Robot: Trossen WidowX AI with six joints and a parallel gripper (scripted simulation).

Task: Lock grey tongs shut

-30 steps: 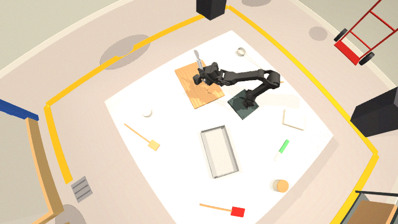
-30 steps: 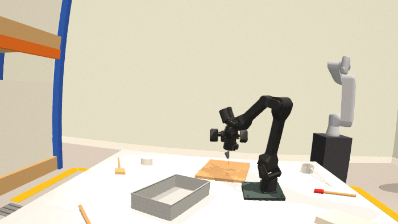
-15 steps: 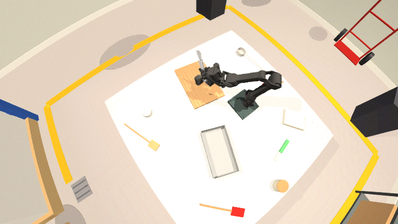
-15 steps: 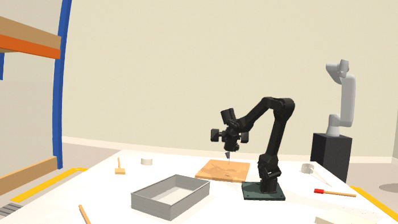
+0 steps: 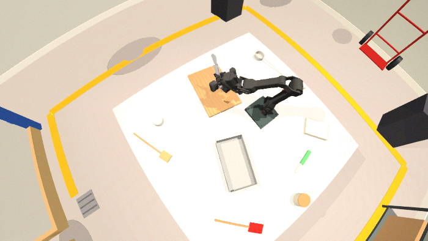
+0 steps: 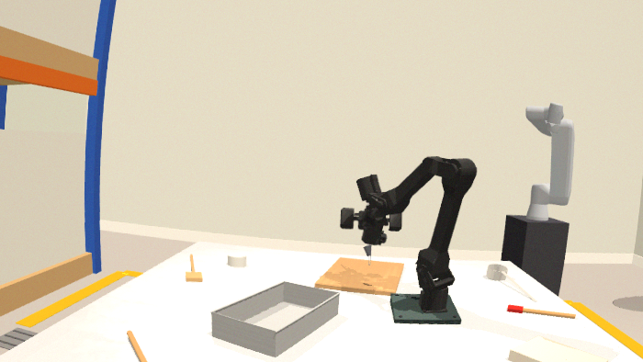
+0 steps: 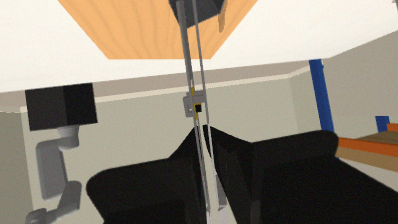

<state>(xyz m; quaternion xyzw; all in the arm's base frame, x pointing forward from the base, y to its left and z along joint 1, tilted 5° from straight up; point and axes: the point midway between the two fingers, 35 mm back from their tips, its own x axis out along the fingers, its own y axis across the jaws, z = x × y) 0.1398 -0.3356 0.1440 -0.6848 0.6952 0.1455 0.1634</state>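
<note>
Now: the yellow mark 50 mm to the left of my gripper tip and 20 mm below it. Round my gripper tip: cream block (690 mm to the left, 330 mm behind, 160 mm below); grey roasting tin (460 mm to the left, 240 mm ahead, 140 mm below); wooden board (170 mm below).
</note>
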